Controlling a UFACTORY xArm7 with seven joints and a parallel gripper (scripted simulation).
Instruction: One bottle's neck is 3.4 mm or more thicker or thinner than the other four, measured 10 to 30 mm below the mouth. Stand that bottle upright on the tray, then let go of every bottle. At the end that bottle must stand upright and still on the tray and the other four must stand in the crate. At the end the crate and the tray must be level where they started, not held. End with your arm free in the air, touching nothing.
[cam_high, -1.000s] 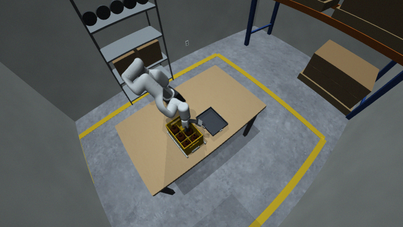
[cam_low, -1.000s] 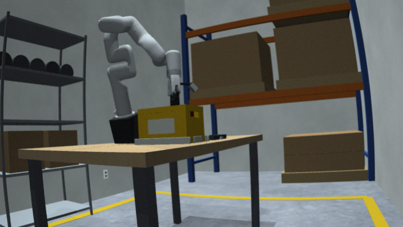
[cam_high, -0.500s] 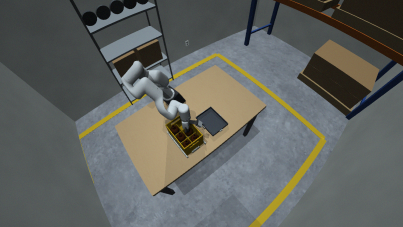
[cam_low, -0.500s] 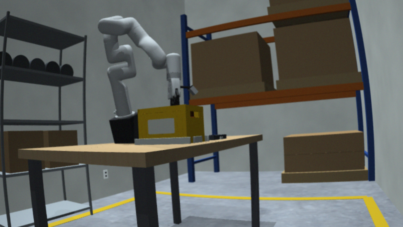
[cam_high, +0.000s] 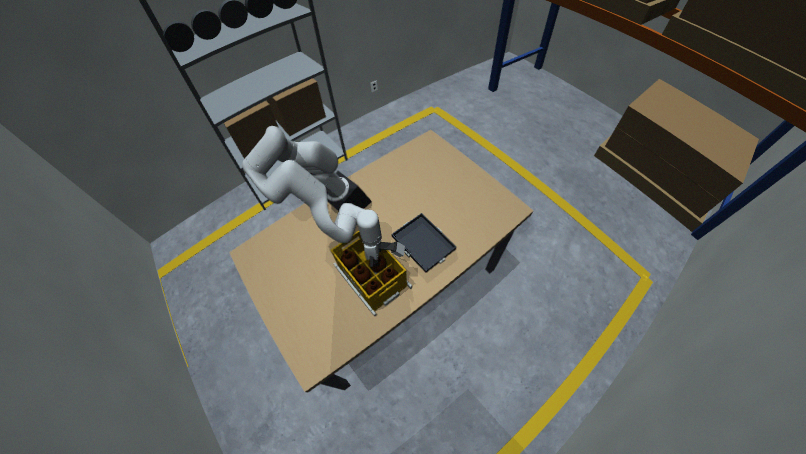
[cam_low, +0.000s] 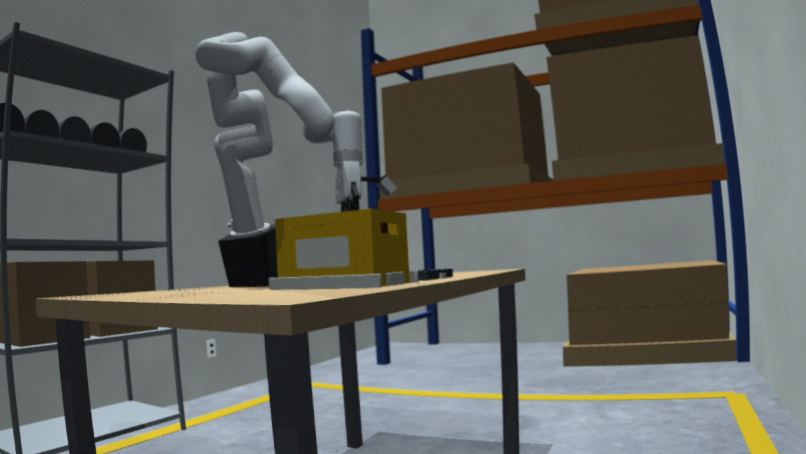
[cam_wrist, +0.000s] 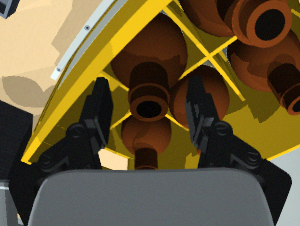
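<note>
Right now my hand is 80 mm above the crate and 40 mm to the left of it. The rest, counted from my hand: tray (250 mm to the left, 150 mm below); bottle (90 mm ahead, 70 mm below).
</note>
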